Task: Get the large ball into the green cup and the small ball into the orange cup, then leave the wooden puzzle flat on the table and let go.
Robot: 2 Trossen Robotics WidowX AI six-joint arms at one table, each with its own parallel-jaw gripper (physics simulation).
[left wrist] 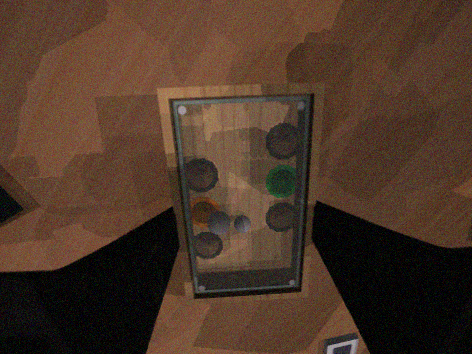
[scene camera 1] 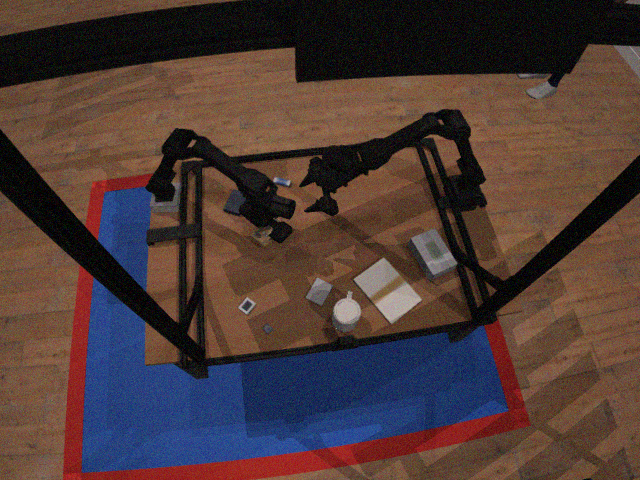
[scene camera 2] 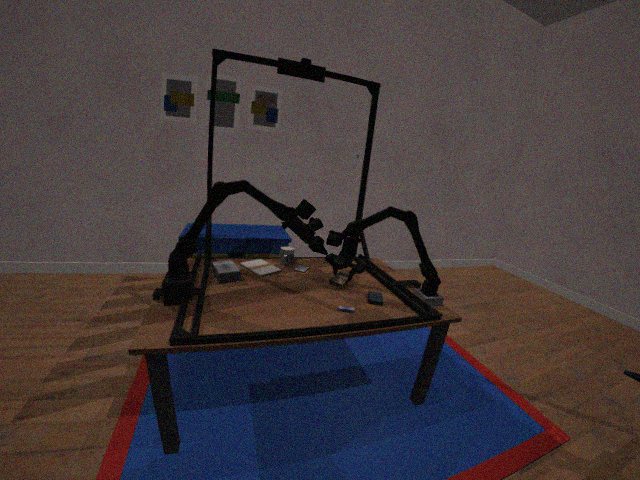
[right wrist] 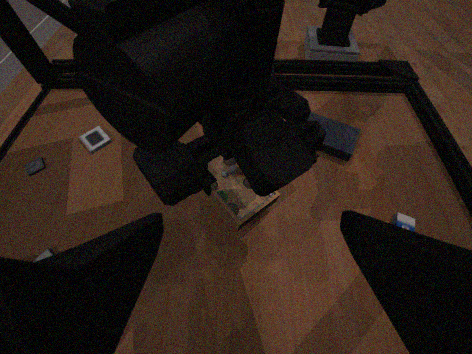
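Where they show: left gripper, fingertip midpoint: [left wrist: 243,209] [scene camera 1: 268,234] [scene camera 2: 341,279] [right wrist: 228,179]; right gripper, fingertip midpoint: [scene camera 1: 302,199] [scene camera 2: 323,250] [right wrist: 252,220]; left arm's base at its link origin: [scene camera 1: 165,194] [scene camera 2: 428,293] [right wrist: 332,38]; right arm's base at its link origin: [scene camera 1: 466,185] [scene camera 2: 178,276].
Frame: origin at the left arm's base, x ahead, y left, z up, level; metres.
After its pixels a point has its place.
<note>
The wooden puzzle [scene camera 1: 262,236] {x 0.354, y -0.188, z 0.006 m} [scene camera 2: 338,279] {x 0.395, y -0.153, z 0.001 m} [left wrist: 237,165] {x 0.390, y -0.149, z 0.000 m} [right wrist: 254,203] {x 0.407, y -0.135, z -0.002 m} is a shallow box with a clear cover. My left gripper [left wrist: 243,209] {x 0.373, y -0.172, z -0.008 m} is shut on its long sides and holds it over the table; its exact tilt is hard to tell. In the left wrist view, the green cup [left wrist: 281,181] {x 0.399, y -0.170, z 0.003 m} is at the right and empty. The orange cup [left wrist: 202,206] {x 0.364, y -0.151, z 0.001 m} is at the left. The large ball [left wrist: 219,222] {x 0.361, y -0.165, z -0.002 m} overlaps the orange cup's lower right edge; whether it is inside is unclear. The small ball [left wrist: 242,223] {x 0.368, y -0.176, z -0.004 m} is just right of it, outside the cups. My right gripper [scene camera 1: 305,197] {x 0.487, y -0.139, z 0.144 m} [right wrist: 252,220] {x 0.487, y -0.139, z 0.144 m} is open and empty, near the left one.
A dark blue box [scene camera 1: 234,202] {x 0.250, y -0.032, z -0.023 m} [scene camera 2: 375,298] {x 0.265, y -0.006, z -0.023 m} [right wrist: 337,136] {x 0.264, y -0.013, z -0.023 m} and a small blue-white item [scene camera 1: 281,181] {x 0.416, y 0.057, z -0.029 m} [scene camera 2: 346,308] {x 0.419, y 0.060, z -0.029 m} lie near the left arm. An open book [scene camera 1: 379,279] {x 0.727, y -0.339, z -0.032 m}, a white mug [scene camera 1: 346,312] {x 0.603, y -0.469, z 0.043 m}, a grey box [scene camera 1: 433,254] {x 0.909, y -0.277, z 0.008 m} and small flat items are elsewhere. A black frame [scene camera 1: 279,153] {x 0.409, y 0.185, z -0.023 m} edges the table.
</note>
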